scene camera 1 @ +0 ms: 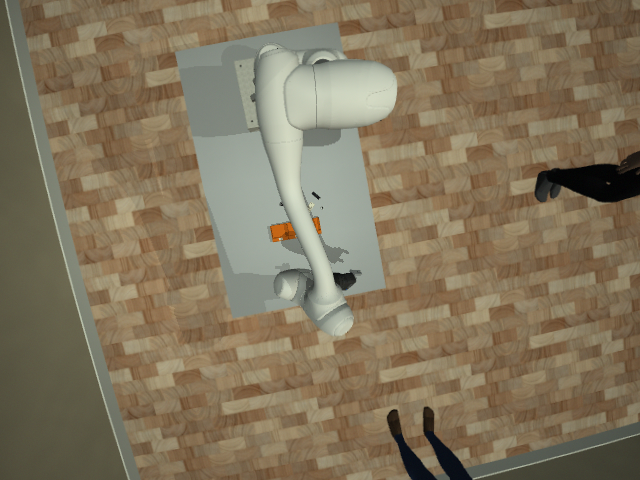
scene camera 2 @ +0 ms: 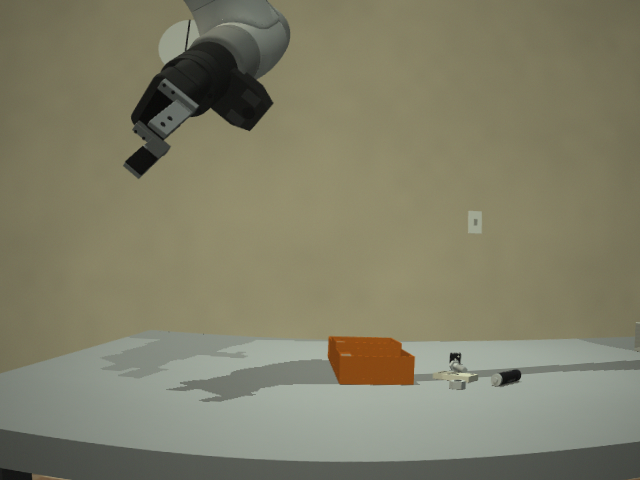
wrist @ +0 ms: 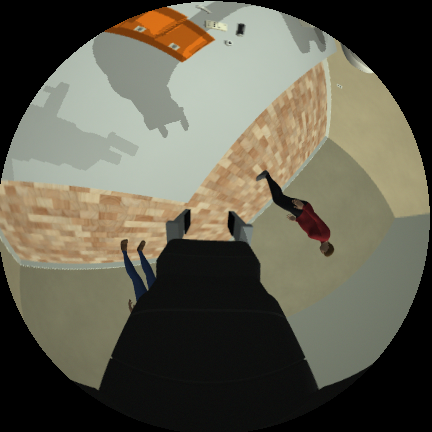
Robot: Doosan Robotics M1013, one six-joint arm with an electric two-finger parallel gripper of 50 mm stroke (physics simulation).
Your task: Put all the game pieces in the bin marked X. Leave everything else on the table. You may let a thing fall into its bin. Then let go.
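Frame: origin at the arm's base, x right, y ahead, z up, level; centimetres.
Where they show: gripper, fingertip midpoint: (scene camera 1: 356,276) (scene camera 2: 143,151) (wrist: 208,217).
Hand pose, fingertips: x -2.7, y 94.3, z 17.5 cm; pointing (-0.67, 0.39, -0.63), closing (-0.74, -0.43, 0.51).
Note:
Things, the pixels of their centre, and the offset from my fingertips. Level surfaces: height alone.
- cream flat piece with dark marks, body centre: (scene camera 2: 455,376) dx +7.6, dy -36.7, dz -22.4 cm
- black cylinder with a pale end, body centre: (scene camera 2: 506,377) (scene camera 1: 316,195) dx +2.5, dy -40.9, dz -22.1 cm
- small pale nut-like ring at the middle of its body: (scene camera 2: 457,384) dx +1.8, dy -34.0, dz -22.4 cm
- grey-and-black item at the middle of its body: (scene camera 2: 455,358) dx +20.7, dy -43.2, dz -22.0 cm
- grey table at its surface level: dz -22.8 cm
My gripper (scene camera 1: 356,272) (scene camera 2: 139,162) (wrist: 208,217) is open and empty, high above the table's end and apart from the bins and small things. Two orange bins stand side by side: one (scene camera 1: 316,225) (scene camera 2: 376,370) (wrist: 176,54) nearer the small things, the other (scene camera 1: 278,233) (wrist: 122,31) beyond it. Their small labels are unreadable, so I cannot tell which is X. Near them lie a cream flat piece with dark marks (scene camera 2: 468,378) (wrist: 216,25), a black cylinder with a pale end (scene camera 1: 315,195) (scene camera 2: 507,377) (wrist: 240,29), a small pale nut-like ring (scene camera 2: 457,384) and a grey-and-black item (scene camera 2: 455,359).
The grey table (scene camera 1: 341,175) (scene camera 2: 289,423) carries the arm's shadows. The arm (scene camera 1: 289,170) crosses above the bins in the first scene view and hides part of them. A pale base plate (scene camera 1: 247,103) lies at the arm's base. Two people stand on the floor away from the table.

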